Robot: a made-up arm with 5 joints.
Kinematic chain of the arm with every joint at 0, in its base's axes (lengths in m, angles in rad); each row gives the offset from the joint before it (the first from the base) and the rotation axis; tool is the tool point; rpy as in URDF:
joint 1: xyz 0 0 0.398 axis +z
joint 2: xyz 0 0 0 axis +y
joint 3: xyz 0.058 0 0.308 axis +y
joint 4: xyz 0.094 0 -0.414 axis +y
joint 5: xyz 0.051 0 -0.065 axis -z
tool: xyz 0 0 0 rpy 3.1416 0 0
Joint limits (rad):
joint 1: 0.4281..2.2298
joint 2: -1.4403..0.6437
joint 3: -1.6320..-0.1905
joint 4: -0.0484..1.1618
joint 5: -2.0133..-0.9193
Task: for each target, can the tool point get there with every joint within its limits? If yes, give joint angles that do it. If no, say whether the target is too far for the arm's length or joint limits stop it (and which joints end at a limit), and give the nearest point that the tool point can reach.
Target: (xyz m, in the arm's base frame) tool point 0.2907 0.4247 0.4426
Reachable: yes | joints 0.9705 0.0719 -0.8495 0.2354 -1.5003
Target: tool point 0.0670 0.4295 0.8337
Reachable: yes | joints 1.4161 -0.3663 -1.2389 0.4654 -1.3014
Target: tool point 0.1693 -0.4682 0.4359
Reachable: no: joint limits stop it (at a limit: joint 2, joint 3, joint 4) | nearest point 0.1403 -0.3880 0.9812 | short by 0.552 m
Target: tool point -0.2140 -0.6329 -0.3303
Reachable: no: too far | nearest point -0.0474 0.0612 0.1365 | short by 0.853 m
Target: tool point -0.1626 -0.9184 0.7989
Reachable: no: too far | nearest point -0.0719 -0.4063 0.9812 | short by 0.551 m
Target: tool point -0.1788 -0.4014 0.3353
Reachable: no: joint limits stop it (at a limit: joint 1, joint 2, joint 3, joint 4) | nearest point -0.0412 0.0532 0.1481 | short by 0.511 m
